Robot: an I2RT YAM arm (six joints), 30 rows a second.
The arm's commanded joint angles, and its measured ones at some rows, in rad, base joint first. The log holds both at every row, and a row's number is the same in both.
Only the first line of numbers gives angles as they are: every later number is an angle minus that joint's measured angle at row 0.
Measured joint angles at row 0:
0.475 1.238 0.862 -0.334 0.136 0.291
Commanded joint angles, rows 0 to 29:
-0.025 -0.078 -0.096 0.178 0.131 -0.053
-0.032 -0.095 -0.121 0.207 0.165 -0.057
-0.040 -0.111 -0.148 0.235 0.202 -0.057
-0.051 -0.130 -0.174 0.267 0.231 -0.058
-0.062 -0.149 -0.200 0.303 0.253 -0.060
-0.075 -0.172 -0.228 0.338 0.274 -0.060
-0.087 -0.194 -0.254 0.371 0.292 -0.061
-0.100 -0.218 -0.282 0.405 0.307 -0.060
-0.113 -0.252 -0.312 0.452 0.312 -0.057
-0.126 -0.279 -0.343 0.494 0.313 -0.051
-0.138 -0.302 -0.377 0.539 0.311 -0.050
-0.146 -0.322 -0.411 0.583 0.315 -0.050
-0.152 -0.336 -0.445 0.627 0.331 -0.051
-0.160 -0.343 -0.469 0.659 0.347 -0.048
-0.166 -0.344 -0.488 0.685 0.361 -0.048
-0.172 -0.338 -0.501 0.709 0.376 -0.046
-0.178 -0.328 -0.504 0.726 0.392 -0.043
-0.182 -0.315 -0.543 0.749 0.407 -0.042
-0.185 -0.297 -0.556 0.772 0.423 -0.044
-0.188 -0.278 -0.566 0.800 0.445 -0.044
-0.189 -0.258 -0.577 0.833 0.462 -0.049
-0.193 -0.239 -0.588 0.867 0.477 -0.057
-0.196 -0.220 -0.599 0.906 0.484 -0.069
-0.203 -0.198 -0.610 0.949 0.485 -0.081
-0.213 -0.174 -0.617 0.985 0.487 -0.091
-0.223 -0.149 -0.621 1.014 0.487 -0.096
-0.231 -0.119 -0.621 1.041 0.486 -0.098
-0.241 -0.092 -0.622 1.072 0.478 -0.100
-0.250 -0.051 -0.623 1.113 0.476 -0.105
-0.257 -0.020 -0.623 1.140 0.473 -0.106
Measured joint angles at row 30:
-0.228 -0.096 -0.620 0.905 0.444 -0.078
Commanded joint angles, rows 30 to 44:
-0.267 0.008 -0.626 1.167 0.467 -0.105
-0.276 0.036 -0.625 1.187 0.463 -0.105
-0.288 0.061 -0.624 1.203 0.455 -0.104
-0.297 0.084 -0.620 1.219 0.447 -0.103
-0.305 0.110 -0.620 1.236 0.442 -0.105
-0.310 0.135 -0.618 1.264 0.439 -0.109
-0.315 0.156 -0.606 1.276 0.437 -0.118
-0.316 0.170 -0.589 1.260 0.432 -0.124
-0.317 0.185 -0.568 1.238 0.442 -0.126
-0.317 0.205 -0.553 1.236 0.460 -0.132
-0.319 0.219 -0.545 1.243 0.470 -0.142
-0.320 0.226 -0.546 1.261 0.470 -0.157
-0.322 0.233 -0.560 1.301 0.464 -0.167
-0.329 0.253 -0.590 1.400 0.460 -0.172
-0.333 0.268 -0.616 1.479 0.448 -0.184
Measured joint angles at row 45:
-0.315 0.234 -0.588 1.185 0.441 -0.130
